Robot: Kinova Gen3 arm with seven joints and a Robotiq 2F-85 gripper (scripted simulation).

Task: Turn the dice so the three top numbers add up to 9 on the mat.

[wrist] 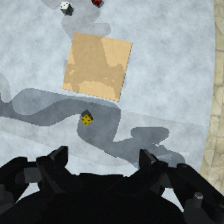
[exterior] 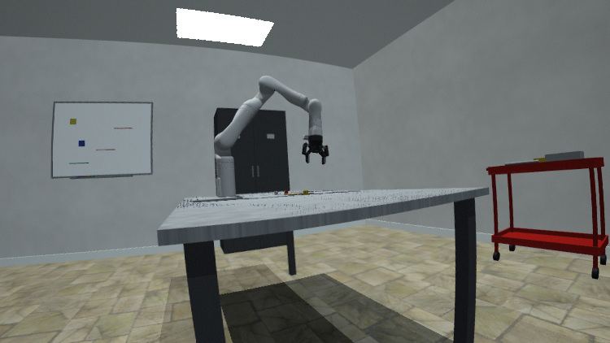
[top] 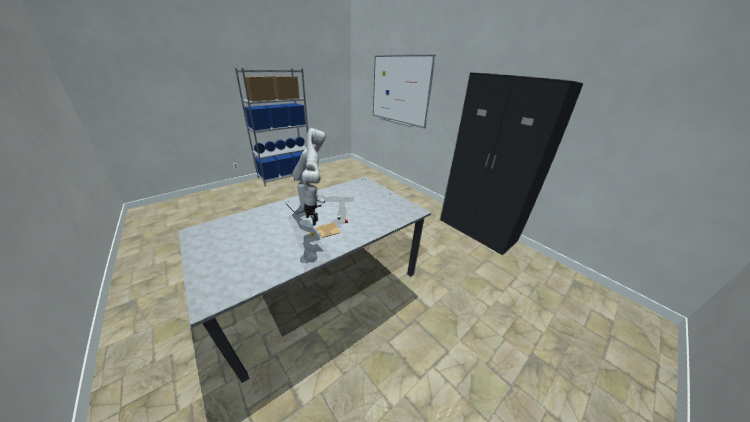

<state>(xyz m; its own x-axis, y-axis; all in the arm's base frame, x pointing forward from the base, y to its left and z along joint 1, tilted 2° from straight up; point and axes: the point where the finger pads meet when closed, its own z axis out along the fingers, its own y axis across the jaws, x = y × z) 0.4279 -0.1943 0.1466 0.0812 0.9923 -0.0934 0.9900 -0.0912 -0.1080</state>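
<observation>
The yellow die is 6 cm behind my hand, 2 cm to the left of it and 15 cm below it. Round my hand: red die (3 cm behind, 31 cm to the left, 15 cm below); tan mat (3 cm behind, 15 cm to the left, 16 cm below); white die (10 cm behind, 30 cm to the left, 15 cm below).
</observation>
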